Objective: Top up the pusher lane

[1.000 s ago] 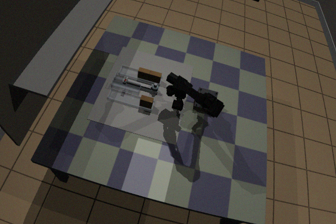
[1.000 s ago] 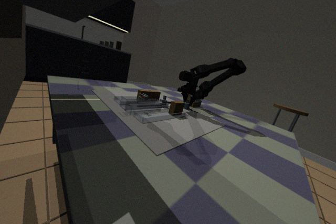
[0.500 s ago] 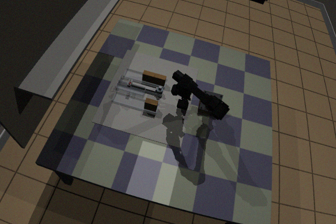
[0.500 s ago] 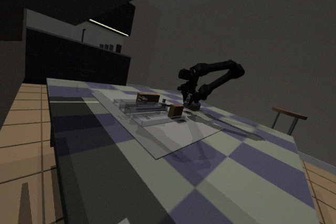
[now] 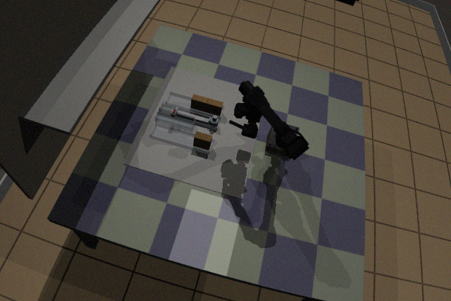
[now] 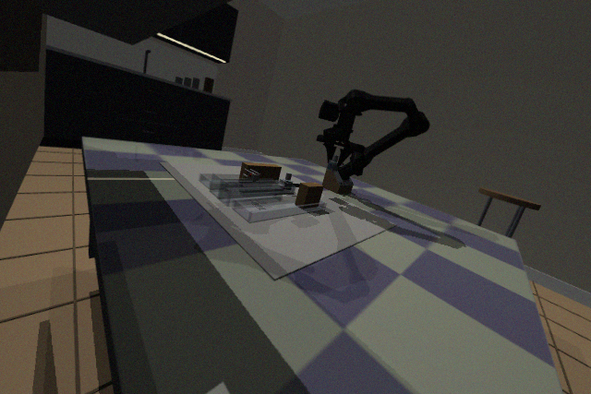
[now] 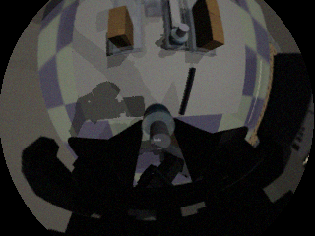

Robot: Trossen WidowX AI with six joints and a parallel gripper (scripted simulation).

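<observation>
Right now my gripper tip is 310 mm short of the clear sprung lane, 110 mm above it and 60 mm to the left of it. The rest, counted from my gripper tip: red mark (350 mm ahead, 50 mm below, 40 mm to the right).
</observation>
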